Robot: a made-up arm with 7 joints.
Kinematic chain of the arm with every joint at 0, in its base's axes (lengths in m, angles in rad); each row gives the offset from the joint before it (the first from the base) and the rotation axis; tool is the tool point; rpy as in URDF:
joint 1: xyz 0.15 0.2 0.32 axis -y
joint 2: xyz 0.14 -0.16 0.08 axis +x
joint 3: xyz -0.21 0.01 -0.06 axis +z
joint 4: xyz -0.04 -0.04 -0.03 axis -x
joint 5: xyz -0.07 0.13 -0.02 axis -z
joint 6: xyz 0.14 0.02 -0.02 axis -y
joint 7: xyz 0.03 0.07 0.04 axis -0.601 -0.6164 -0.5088
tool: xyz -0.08 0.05 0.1 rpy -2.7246 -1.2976 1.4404
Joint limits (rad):
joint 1: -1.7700..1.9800
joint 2: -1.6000..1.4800
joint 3: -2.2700..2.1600
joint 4: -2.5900..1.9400
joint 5: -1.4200..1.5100
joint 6: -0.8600..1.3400
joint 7: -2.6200..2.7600
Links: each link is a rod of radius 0.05 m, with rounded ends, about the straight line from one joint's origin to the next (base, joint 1, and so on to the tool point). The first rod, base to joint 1, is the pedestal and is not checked.
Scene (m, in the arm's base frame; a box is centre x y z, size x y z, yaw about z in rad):
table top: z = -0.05
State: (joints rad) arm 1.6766 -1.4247 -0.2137 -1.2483 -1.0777 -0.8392 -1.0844
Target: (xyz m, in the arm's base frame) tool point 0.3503 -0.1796 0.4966
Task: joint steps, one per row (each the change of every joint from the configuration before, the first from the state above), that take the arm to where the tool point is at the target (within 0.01 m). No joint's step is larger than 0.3 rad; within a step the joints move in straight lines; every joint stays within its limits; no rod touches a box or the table.
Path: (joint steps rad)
1: 0.0506 -0.0292 -0.0509 0.2502 -0.0325 -0.0035 -0.0794
2: 0.0505 -0.0292 -0.0509 0.2503 -0.0324 -0.0034 -0.0794
3: 0.0506 -0.0293 -0.0510 0.2502 -0.0325 -0.0035 -0.0794
4: 0.0506 -0.0292 -0.0509 0.2503 -0.0324 -0.0035 -0.0794
5: 0.0505 -0.0292 -0.0509 0.2502 -0.0325 -0.0034 -0.0794
6: 0.0506 -0.0292 -0.0509 0.2503 -0.0324 -0.0035 -0.0794

